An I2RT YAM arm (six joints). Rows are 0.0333 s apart.
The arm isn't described. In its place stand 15 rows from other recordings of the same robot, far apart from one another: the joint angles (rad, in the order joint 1, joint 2, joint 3, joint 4, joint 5, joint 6), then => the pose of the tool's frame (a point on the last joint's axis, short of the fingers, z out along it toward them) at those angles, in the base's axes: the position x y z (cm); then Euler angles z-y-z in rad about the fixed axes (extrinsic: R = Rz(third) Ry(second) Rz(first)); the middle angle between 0 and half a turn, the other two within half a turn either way.
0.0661 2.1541 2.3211 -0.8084 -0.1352 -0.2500 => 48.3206 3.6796 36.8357 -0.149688 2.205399 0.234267
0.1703 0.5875 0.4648 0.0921 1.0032 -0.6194 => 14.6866 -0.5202 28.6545 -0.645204 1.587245 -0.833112
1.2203 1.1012 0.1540 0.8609 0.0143 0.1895 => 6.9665 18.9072 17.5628 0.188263 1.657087 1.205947
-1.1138 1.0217 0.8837 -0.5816 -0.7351 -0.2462 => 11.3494 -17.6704 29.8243 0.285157 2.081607 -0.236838
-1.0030 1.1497 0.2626 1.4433 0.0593 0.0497 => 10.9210 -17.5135 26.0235 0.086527 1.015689 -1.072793
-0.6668 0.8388 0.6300 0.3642 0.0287 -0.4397 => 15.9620 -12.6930 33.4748 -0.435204 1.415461 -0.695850
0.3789 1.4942 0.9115 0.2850 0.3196 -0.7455 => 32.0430 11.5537 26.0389 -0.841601 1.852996 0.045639
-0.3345 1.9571 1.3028 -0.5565 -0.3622 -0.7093 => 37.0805 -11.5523 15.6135 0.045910 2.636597 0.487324
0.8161 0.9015 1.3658 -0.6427 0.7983 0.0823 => 11.8371 8.8656 46.6363 -0.046127 1.694966 0.009805
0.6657 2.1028 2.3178 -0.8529 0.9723 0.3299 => 37.6829 25.8520 39.5891 -0.219615 1.912944 -0.403922
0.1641 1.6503 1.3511 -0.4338 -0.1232 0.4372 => 36.8278 6.5418 28.8634 0.547393 2.296993 0.329203
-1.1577 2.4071 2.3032 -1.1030 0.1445 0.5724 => 19.7920 -46.4313 22.2627 0.210925 2.751247 -1.545805
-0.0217 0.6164 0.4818 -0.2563 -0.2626 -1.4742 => 15.5787 0.5863 25.1406 -1.367625 1.947609 0.261239
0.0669 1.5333 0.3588 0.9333 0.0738 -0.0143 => 26.5936 1.5187 14.8308 -0.032436 1.811327 -0.009092
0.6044 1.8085 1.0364 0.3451 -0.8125 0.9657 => 30.5555 24.2432 20.1358 1.284745 1.859594 1.463682
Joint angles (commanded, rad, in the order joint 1, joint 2, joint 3, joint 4, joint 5, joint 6), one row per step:
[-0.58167, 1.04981, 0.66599, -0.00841, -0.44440, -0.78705]
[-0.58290, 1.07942, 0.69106, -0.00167, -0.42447, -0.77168]
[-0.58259, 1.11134, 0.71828, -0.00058, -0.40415, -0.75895]
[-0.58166, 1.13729, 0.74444, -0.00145, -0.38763, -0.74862]
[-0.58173, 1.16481, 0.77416, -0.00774, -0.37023, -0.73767]
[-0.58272, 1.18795, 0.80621, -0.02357, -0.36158, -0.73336]
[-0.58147, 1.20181, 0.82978, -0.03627, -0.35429, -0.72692]
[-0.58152, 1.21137, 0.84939, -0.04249, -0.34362, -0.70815]
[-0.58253, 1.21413, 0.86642, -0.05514, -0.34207, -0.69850]
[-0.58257, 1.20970, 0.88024, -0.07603, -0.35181, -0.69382]
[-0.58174, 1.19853, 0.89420, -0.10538, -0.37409, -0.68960]
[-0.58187, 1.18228, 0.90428, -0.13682, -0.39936, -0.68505]
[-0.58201, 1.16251, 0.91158, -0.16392, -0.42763, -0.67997]
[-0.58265, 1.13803, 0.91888, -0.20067, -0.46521, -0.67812]
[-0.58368, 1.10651, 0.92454, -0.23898, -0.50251, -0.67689]
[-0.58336, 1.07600, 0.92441, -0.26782, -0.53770, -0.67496]
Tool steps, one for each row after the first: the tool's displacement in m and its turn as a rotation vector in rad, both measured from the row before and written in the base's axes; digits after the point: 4 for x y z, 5 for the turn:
[0.0054, -0.0047, 0.0028, 0.00677, 0.00066, -0.02497]
[0.0059, -0.0046, 0.0022, 0.00732, 0.00564, -0.02292]
[0.0051, -0.0038, 0.0029, 0.00461, 0.00253, -0.01798]
[0.0053, -0.0042, 0.0030, 0.00670, 0.00534, -0.02005]
[0.0045, -0.0036, 0.0038, 0.00492, 0.00689, -0.01053]
[0.0031, -0.0019, 0.0034, 0.00510, 0.00292, -0.00783]
[0.0023, -0.0019, 0.0037, 0.01144, -0.00442, -0.01682]
[0.0008, -0.0009, 0.0040, 0.00737, -0.00290, -0.00601]
[-0.0005, 0.0007, 0.0040, 0.00891, -0.00080, 0.00718]
[-0.0017, 0.0023, 0.0050, 0.01355, -0.00207, 0.01972]
[-0.0030, 0.0030, 0.0047, 0.01544, -0.00198, 0.02133]
[-0.0037, 0.0035, 0.0050, 0.01421, -0.00687, 0.02386]
[-0.0050, 0.0045, 0.0051, 0.01717, -0.00440, 0.03304]
[-0.0066, 0.0054, 0.0059, 0.01447, -0.00751, 0.03258]
[-0.0062, 0.0055, 0.0043, 0.01294, -0.00924, 0.03177]

